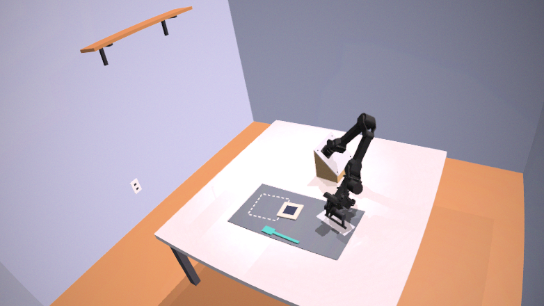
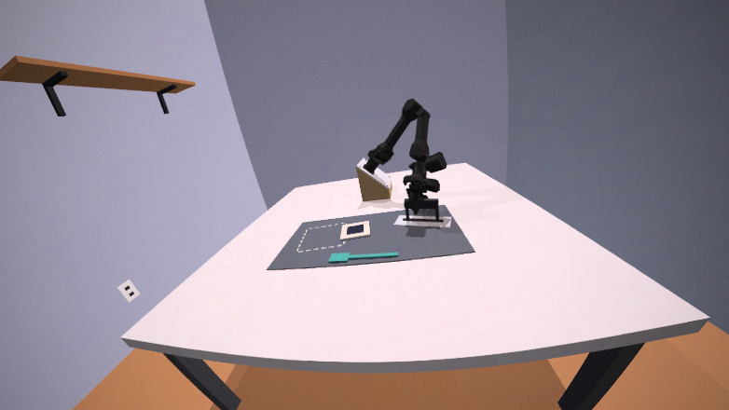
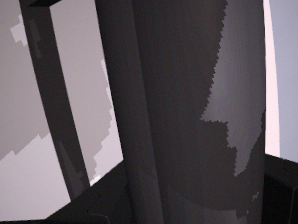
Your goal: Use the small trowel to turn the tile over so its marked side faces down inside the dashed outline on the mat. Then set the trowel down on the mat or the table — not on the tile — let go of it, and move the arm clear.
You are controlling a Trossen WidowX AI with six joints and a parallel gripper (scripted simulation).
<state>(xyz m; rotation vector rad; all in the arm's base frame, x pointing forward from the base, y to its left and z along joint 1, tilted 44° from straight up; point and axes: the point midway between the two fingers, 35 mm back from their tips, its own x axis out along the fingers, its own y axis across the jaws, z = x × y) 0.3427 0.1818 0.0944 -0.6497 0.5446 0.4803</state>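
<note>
Now: gripper tip 18 cm to the left of the grey mat, 7 cm above it and 4 cm short of it. From my gripper tip the other things lie so: tile 22 cm to the right, 4 cm below, 1 cm ahead; then teal trowel 20 cm to the right, 17 cm ahead, 4 cm below.
</note>
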